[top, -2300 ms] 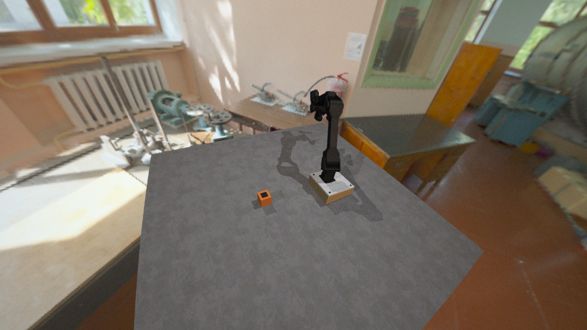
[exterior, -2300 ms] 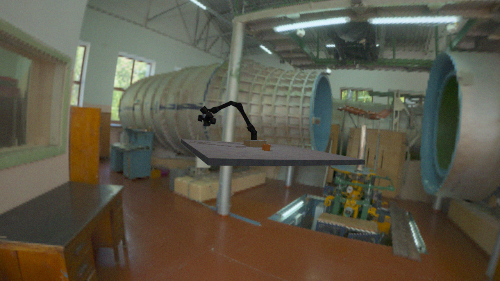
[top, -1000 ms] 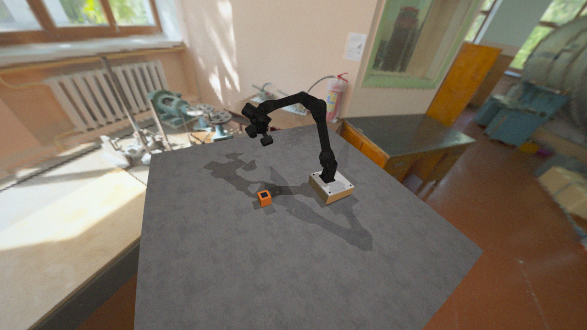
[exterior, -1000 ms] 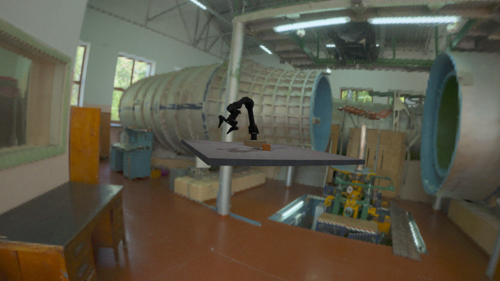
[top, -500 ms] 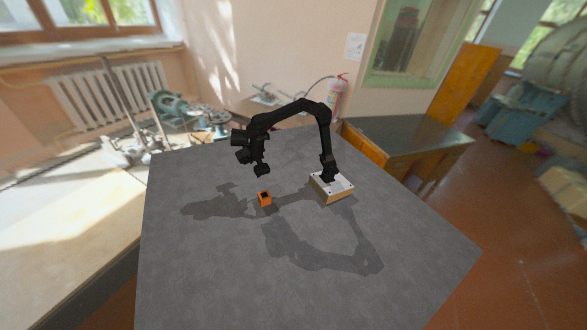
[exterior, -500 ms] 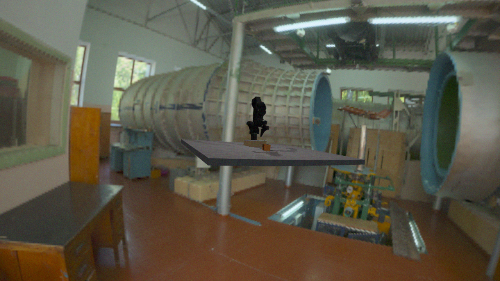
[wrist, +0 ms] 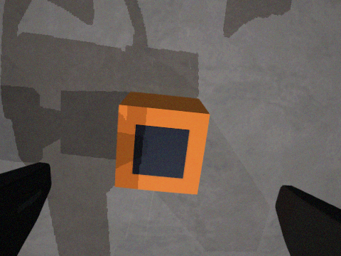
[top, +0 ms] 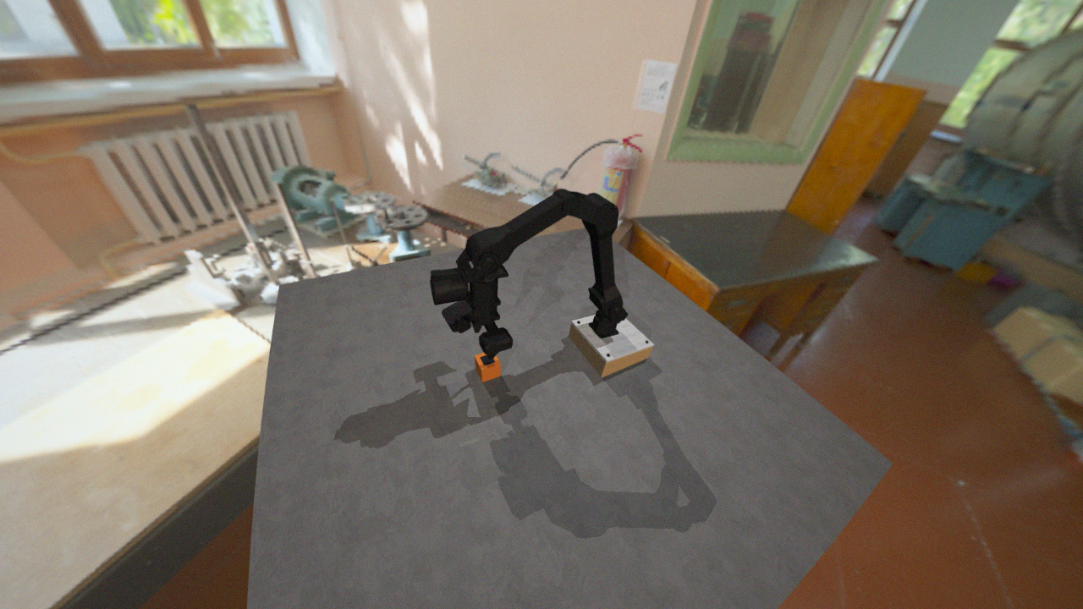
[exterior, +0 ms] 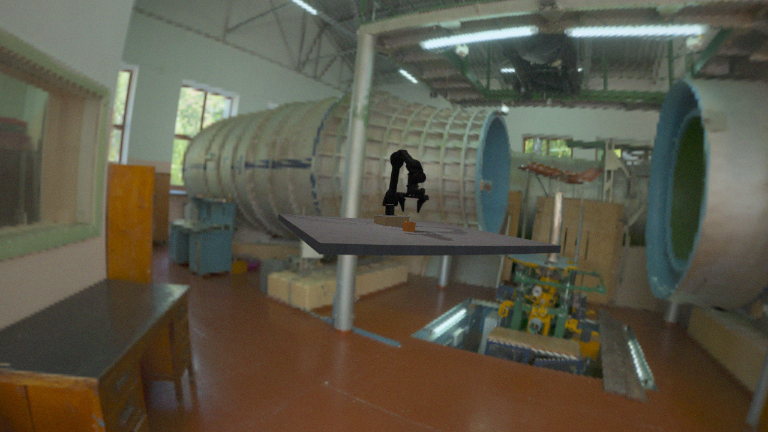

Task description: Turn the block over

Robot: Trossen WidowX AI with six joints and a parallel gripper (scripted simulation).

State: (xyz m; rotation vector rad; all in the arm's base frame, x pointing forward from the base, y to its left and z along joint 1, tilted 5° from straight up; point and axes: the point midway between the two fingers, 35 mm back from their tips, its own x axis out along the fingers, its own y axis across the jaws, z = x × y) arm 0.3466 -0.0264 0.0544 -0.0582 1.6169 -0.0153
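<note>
The block lies 1 cm behind my gripper tip and 7 cm below it.
</note>
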